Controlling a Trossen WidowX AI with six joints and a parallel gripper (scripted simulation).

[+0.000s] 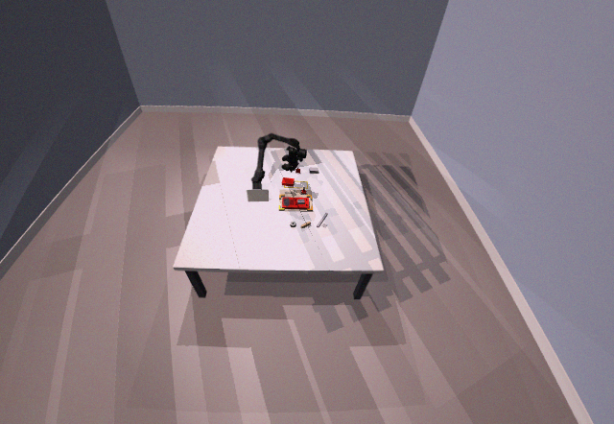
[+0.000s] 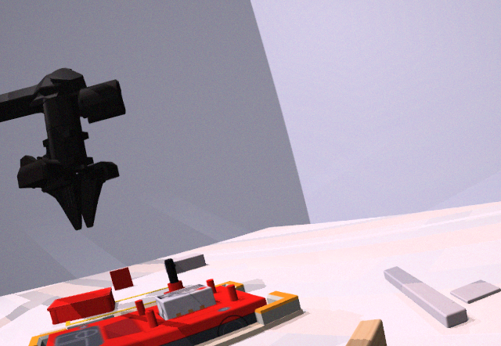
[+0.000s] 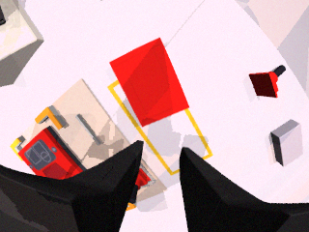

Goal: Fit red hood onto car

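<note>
The red hood lies 3 cm behind my gripper tip and 11 cm below it. Round my gripper tip: yellow-cornered jig (4 cm ahead, 20 cm to the right, 11 cm below); grey engine block (8 cm ahead, 23 cm to the right, 10 cm below); long grey bar (23 cm ahead, 38 cm to the right, 12 cm below).
</note>
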